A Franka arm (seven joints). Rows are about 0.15 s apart.
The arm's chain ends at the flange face. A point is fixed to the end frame.
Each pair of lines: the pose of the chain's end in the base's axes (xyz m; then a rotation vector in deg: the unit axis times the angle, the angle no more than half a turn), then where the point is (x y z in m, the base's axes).
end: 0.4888 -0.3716 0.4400 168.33 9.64 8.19
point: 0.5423 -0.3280 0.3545
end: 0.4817 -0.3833 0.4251 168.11 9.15 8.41
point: 0.5357 -0.3403 0.3396
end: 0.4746 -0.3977 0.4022 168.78 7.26 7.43
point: 0.5288 -0.3551 0.3166
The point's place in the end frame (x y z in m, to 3 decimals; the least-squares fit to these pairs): 0.051 -0.054 0.081
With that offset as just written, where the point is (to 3 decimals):
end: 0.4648 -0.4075 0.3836 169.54 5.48 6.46
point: 0.519 -0.365 0.298
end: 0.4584 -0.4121 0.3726 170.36 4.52 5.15
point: 0.512 -0.369 0.287
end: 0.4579 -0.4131 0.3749 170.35 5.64 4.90
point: 0.510 -0.370 0.289
